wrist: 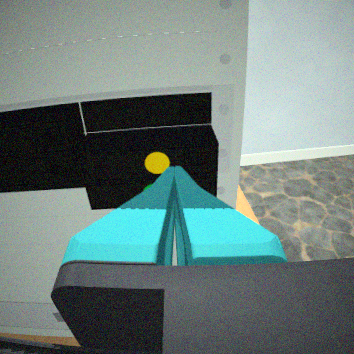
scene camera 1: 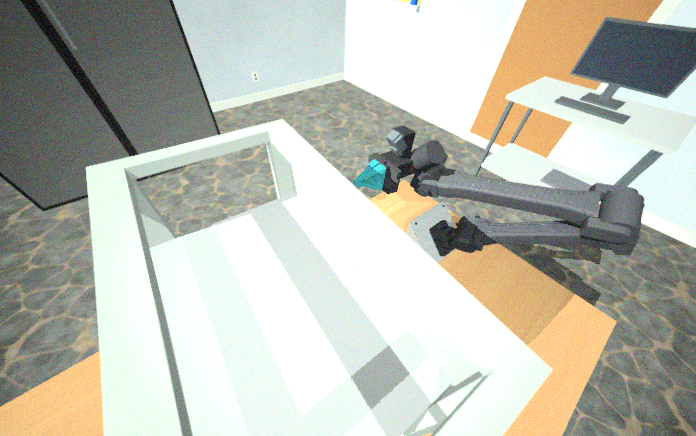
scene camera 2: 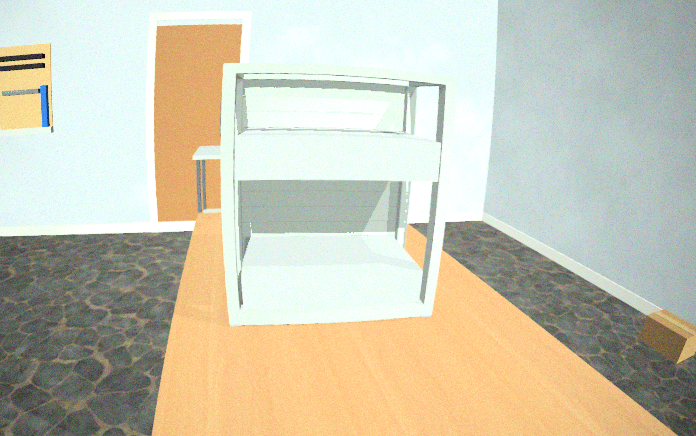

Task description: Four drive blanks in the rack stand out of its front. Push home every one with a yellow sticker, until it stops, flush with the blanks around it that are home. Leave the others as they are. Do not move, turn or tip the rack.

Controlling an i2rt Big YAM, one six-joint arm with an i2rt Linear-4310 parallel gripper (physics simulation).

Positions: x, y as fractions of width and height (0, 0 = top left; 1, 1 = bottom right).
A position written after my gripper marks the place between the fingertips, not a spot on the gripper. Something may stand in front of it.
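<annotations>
A pale rack is visible in scene camera 1 (0.45, 0.70), in scene camera 2 (0.45, 0.47) and in the wrist view (0.35, 0.20). My gripper appears in scene camera 1 (0.51, 0.42) and in the wrist view (0.49, 0.50); scene camera 2 does not show it, hidden by the pale rack.
</annotations>
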